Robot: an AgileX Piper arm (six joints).
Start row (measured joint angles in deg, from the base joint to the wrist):
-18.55 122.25 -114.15 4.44 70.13 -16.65
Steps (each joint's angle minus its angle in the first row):
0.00 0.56 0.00 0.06 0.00 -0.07
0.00 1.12 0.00 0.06 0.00 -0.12
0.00 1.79 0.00 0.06 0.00 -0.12
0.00 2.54 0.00 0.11 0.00 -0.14
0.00 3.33 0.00 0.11 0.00 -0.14
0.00 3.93 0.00 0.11 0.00 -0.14
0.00 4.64 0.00 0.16 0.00 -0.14
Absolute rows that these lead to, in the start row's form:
-18.55 122.81 -114.15 4.50 70.13 -16.72
-18.55 123.37 -114.15 4.50 70.13 -16.77
-18.55 124.04 -114.15 4.50 70.13 -16.77
-18.55 124.79 -114.15 4.55 70.13 -16.79
-18.55 125.58 -114.15 4.55 70.13 -16.79
-18.55 126.18 -114.15 4.55 70.13 -16.79
-18.55 126.89 -114.15 4.60 70.13 -16.79

